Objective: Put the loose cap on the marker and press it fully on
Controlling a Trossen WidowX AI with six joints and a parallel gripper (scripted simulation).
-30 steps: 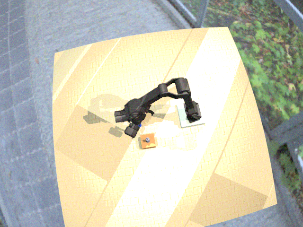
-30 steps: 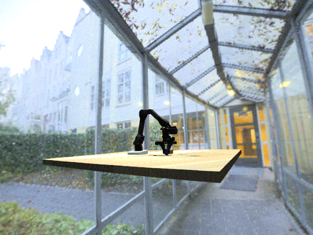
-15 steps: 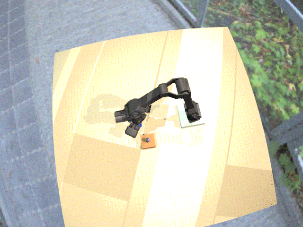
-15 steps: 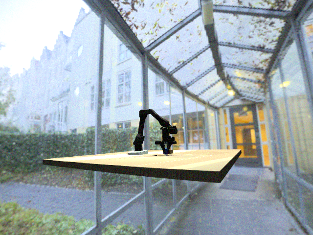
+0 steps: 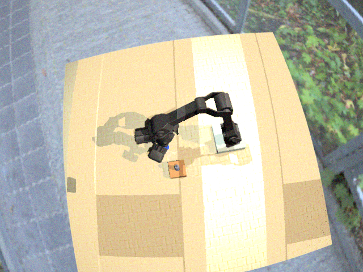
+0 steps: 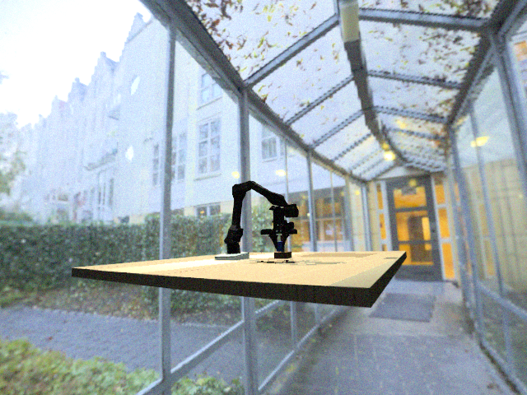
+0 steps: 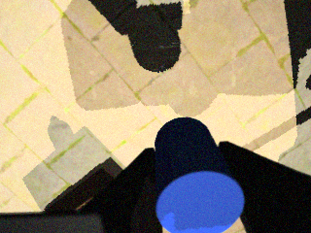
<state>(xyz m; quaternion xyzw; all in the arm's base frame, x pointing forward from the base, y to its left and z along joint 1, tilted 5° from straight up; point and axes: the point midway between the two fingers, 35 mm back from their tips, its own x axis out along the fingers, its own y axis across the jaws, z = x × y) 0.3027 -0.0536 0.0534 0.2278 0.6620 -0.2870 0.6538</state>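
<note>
Right now my gripper tip is 110 mm to the right of the holder block, 40 mm above it and 20 mm past it. From my gripper tip the other things lie so: blue cap (10 mm above).
</note>
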